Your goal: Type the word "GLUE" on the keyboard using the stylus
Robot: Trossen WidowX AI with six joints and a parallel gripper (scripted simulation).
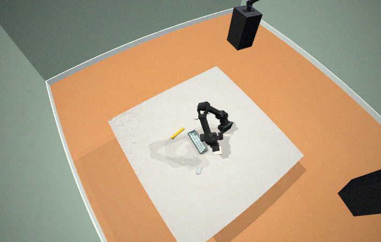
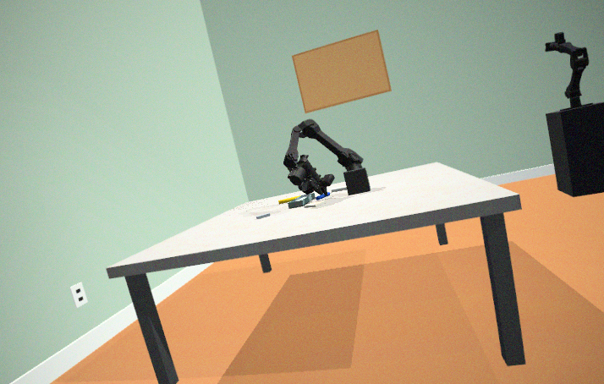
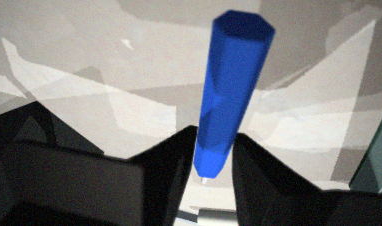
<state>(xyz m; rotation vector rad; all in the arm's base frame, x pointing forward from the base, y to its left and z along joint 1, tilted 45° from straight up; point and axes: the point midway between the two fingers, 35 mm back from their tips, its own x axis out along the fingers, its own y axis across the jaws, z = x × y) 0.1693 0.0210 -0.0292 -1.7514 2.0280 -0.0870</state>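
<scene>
The cream block is 1 cm ahead of my gripper tip, 14 cm to the left of it and 1 cm below it. From my gripper tip the other things lie so: white bar 2 cm behind, 21 cm to the right, 1 cm below; yellow bar 24 cm ahead, 15 cm to the right, 1 cm below; blue stylus 1 cm behind, 2 cm to the right.
</scene>
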